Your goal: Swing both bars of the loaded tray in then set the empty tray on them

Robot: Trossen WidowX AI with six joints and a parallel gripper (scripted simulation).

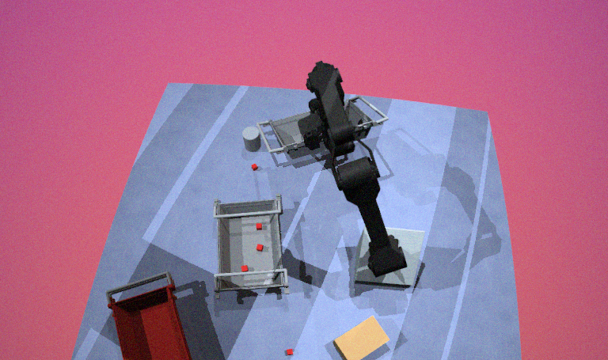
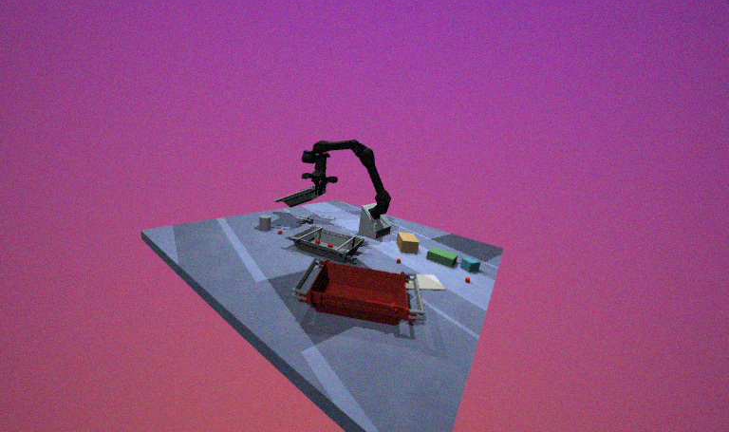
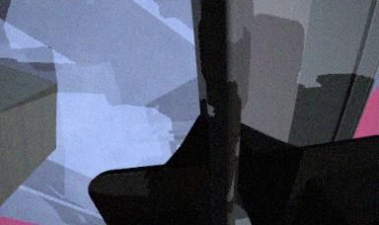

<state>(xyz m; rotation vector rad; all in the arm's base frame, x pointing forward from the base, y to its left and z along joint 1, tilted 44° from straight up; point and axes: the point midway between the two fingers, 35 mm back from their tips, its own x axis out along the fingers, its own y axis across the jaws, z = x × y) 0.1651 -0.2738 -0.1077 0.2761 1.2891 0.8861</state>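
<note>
Right now my gripper tip is 3 cm short of the grey tray and 7 cm to the left of it. Also, from my gripper tip: green box 12 cm behind, 69 cm to the left, 17 cm below; tan box 13 cm behind, 51 cm to the left, 16 cm below; flat tan sheet 14 cm ahead, 68 cm to the left, 19 cm below.
</note>
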